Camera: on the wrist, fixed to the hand. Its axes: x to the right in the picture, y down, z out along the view.
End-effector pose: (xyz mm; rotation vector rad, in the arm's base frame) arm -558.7 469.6 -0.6 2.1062 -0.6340 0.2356
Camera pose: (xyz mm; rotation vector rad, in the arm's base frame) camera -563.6 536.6 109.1 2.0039 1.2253 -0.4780
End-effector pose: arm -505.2 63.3 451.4 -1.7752 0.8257 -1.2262
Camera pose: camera -615.2 -2.0 437.7 2.0062 0.8165 2.0720
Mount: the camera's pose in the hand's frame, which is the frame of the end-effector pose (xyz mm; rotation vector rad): 15.3 49.6 -117.7 0.0832 0.1665 -1.6185
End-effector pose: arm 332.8 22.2 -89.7 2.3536 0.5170 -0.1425
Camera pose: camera 361.9 73.0 24.8 1.4260 2.3492 -0.6723
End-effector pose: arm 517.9 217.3 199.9 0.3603 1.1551 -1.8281
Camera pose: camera 525.2 299.5 101.2 0.4497 -1.1730 2.2878
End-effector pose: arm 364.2 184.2 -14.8 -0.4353 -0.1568 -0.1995
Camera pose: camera 402.8 174.9 -137.1 -0.1119 -0.3249 -1.8047
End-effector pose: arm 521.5 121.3 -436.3 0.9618 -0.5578 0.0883
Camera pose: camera 567.5 241.2 -443.7 1.2275 0.4903 -1.2456
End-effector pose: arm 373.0 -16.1 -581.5 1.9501 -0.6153 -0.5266
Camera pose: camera 445.7 35.5 -488.8 2.1854 1.2370 -1.2379
